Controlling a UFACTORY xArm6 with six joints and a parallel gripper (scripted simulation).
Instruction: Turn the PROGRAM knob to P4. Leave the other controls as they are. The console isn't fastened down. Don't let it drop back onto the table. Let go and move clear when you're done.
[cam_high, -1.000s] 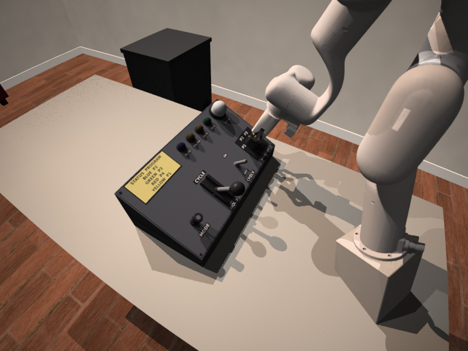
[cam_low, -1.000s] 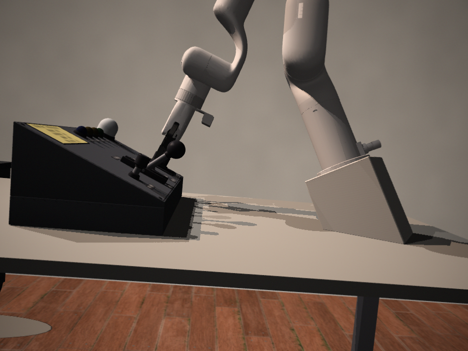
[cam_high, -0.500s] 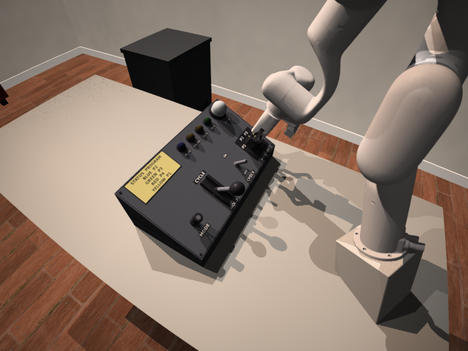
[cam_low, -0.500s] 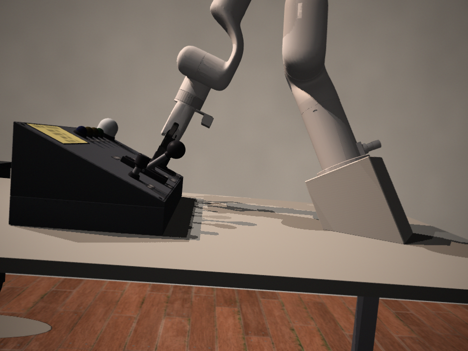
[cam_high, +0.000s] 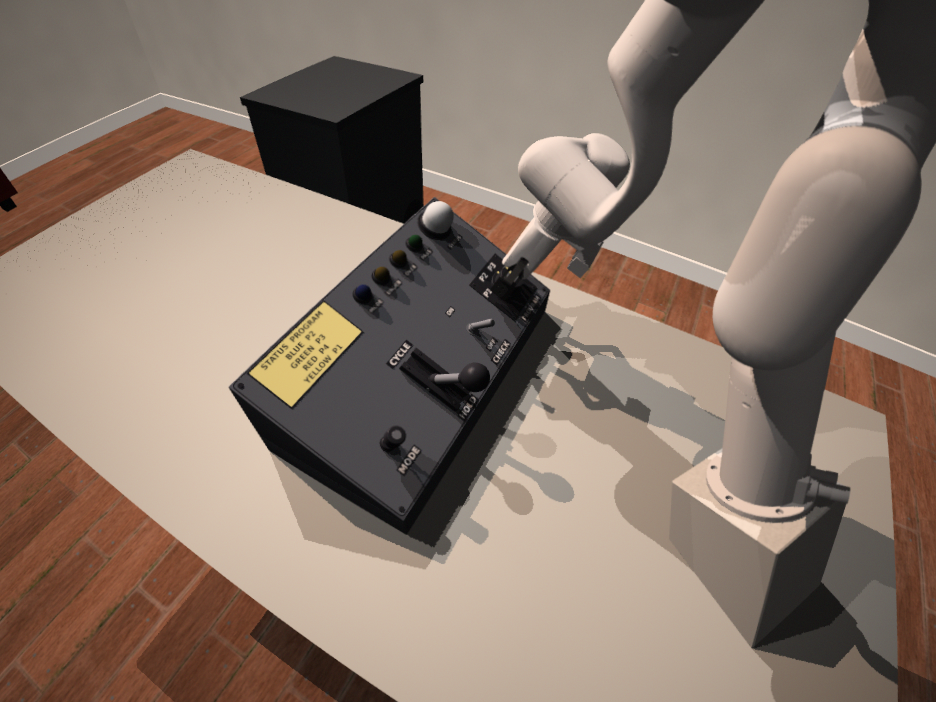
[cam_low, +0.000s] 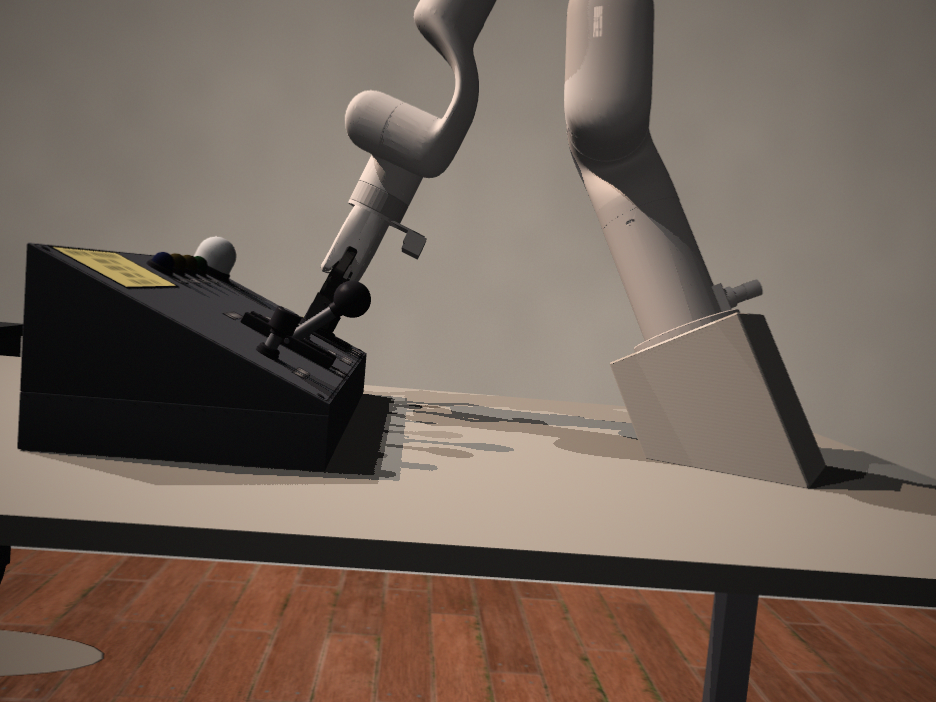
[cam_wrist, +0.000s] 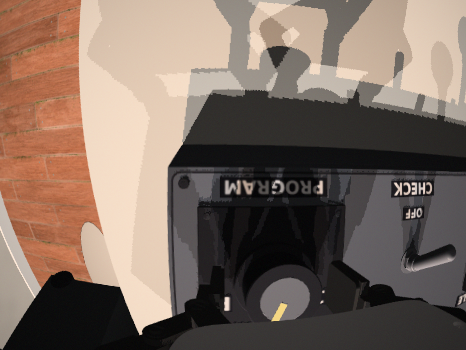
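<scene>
Right now my hand is 1 cm past the check toggle, 12 cm to the right of it and 1 cm above it. From my hand the other things lie so: dark sloped console (2 cm ahead, 18 cm to the left, 3 cm below); then black ball lever (4 cm behind, 24 cm to the left, 1 cm above); then mode knob (2 cm behind, 36 cm to the left).
</scene>
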